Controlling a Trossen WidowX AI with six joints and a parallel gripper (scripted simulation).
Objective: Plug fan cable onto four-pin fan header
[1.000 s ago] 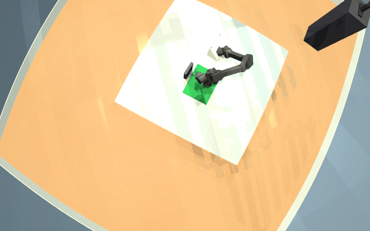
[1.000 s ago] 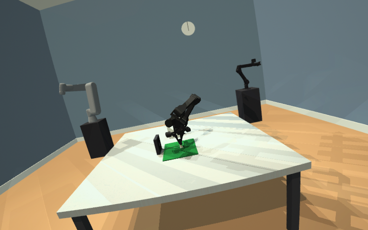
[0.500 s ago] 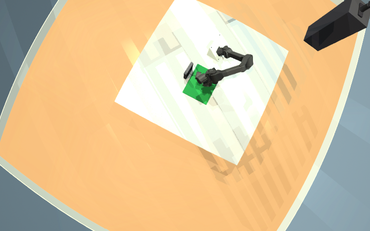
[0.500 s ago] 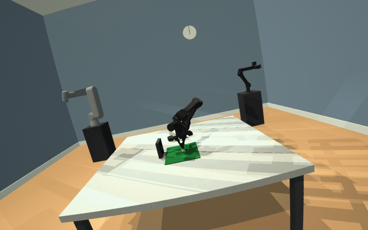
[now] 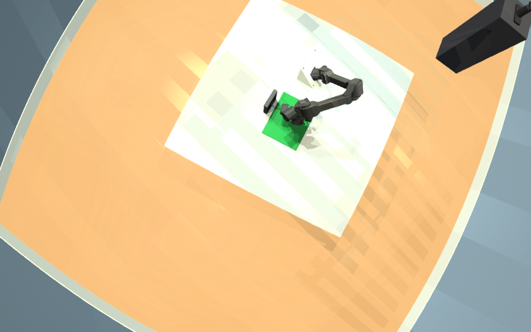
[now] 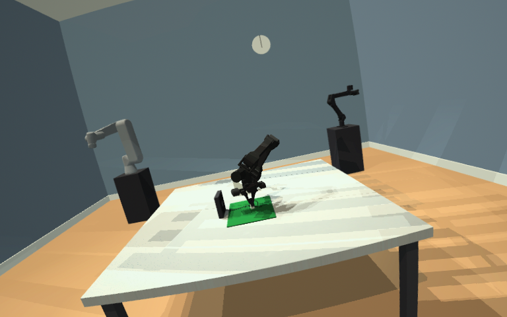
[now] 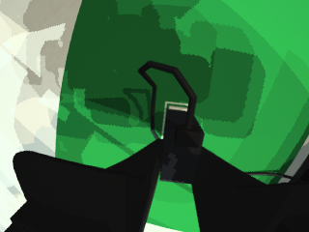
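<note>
My gripper tip is 10 mm short of the white four-pin header and 30 mm above it. From my gripper tip the other things lie so: green board (30 mm ahead, 10 mm to the right, 40 mm below); then black fan (160 mm to the right, 30 mm above); then fan plug (10 mm ahead, 10 mm above).
</note>
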